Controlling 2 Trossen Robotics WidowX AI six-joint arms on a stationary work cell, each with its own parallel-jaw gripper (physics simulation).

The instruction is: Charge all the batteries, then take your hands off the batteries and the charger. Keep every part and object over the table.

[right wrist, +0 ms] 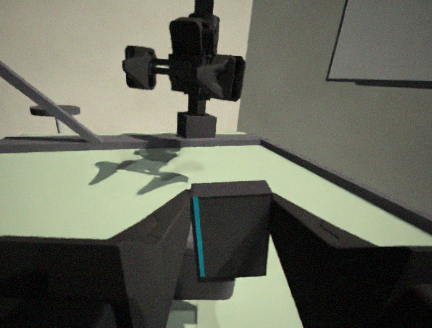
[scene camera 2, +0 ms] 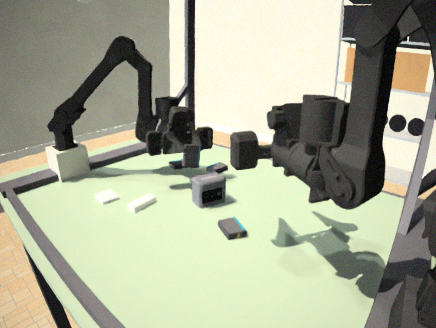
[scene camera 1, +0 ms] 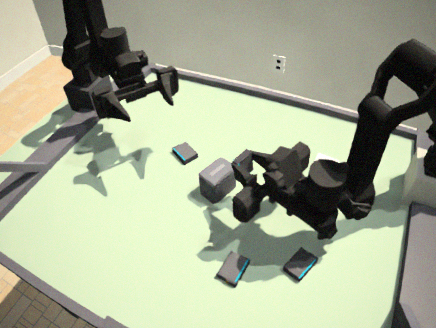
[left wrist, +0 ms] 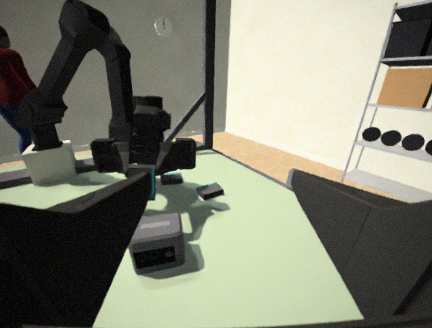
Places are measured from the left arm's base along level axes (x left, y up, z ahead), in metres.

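Pixels of known places: left gripper, fingertip midpoint: [right wrist: 158, 69] [scene camera 2: 262, 134] [scene camera 1: 151, 111] [left wrist: 222, 178]; right gripper, fingertip midpoint: [right wrist: 229, 198] [scene camera 2: 193, 149] [scene camera 1: 240, 158]; left arm's base, origin of the base link: [right wrist: 196, 114] [scene camera 1: 85, 80]; right arm's base, origin of the base link: [scene camera 2: 65, 146] [left wrist: 48, 146].
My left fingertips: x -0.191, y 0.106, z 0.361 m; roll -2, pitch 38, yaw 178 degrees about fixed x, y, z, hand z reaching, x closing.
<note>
Ahead of a thing's pixels: the offset from my left fingertips to its top centre. "pt": to the spot under its first point.
The grey charger @[pt dx -0.021, dy -0.129, dz +0.141 m] [scene camera 1: 217, 181] [scene camera 2: 202, 183] [left wrist: 157, 231] stands mid-table, a pale slot on top and a dark display on one side. One battery @[dx +0.082, dy -0.178, dz +0.012 m] [scene camera 1: 185, 153] [scene camera 2: 231, 228] lies flat near it. Two more batteries, one @[dx -0.168, dy -0.178, dz +0.229 m] [scene camera 1: 233, 269] [left wrist: 210, 191] and another @[dx -0.116, dy -0.178, dz +0.346 m] [scene camera 1: 300, 264] [left wrist: 171, 178], lie flat at the front in scene camera 1. My right gripper [scene camera 2: 185, 147] [left wrist: 141, 174] [right wrist: 229, 198] is shut on a battery @[dx +0.002, dy -0.057, dz +0.188 m] [right wrist: 232, 235] with a cyan stripe, upright above the table beside the charger, apart from it. My left gripper [scene camera 1: 151, 111] [left wrist: 222, 178] is wide open and empty, high over the table.
Two white blocks, a square one @[dx +0.164, dy -0.184, dz +0.344 m] [scene camera 2: 107, 196] and a long one @[dx +0.127, dy -0.178, dz +0.242 m] [scene camera 2: 142, 202], lie left of the charger in scene camera 2. A dark raised frame [scene camera 1: 280, 99] runs along the table's edge. A diagonal strut @[pt dx -0.171, dy -0.088, dz -0.308 m] [right wrist: 55, 107] shows in the right wrist view.
</note>
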